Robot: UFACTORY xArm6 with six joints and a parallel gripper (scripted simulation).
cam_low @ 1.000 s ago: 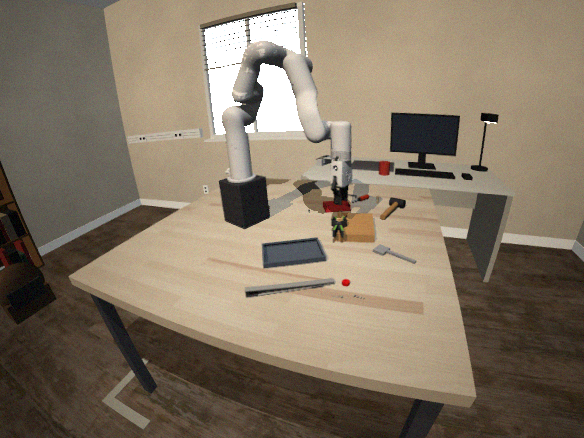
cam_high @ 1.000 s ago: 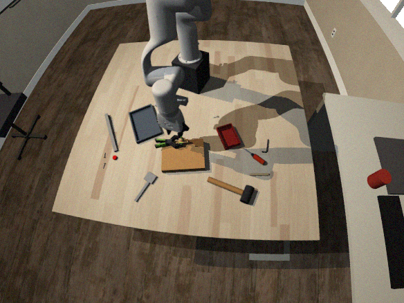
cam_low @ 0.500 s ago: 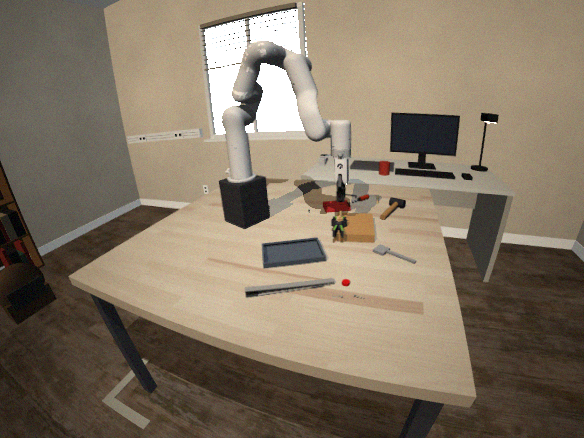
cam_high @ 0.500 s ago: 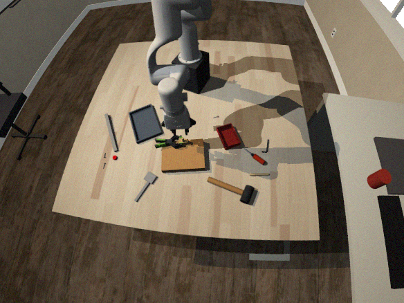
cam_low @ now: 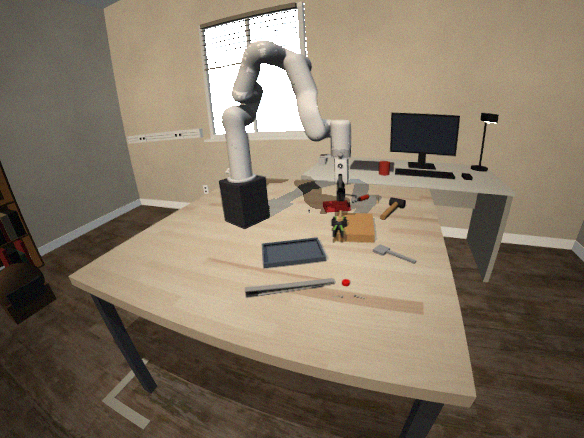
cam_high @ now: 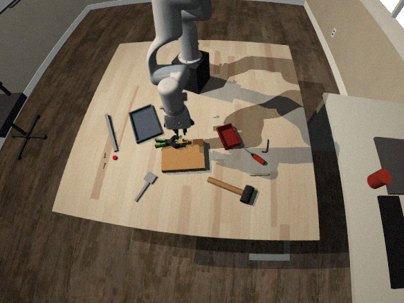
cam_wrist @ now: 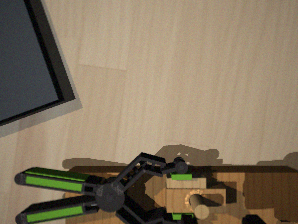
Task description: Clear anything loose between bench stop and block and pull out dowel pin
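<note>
Right now the dowel pin is 90 mm below my hand. From my hand the other things lie so: tan bench board: 120 mm below, 50 mm ahead, 10 mm to the left; small wooden block: 110 mm below; red bin: 190 mm to the left, 140 mm below, 100 mm behind.
</note>
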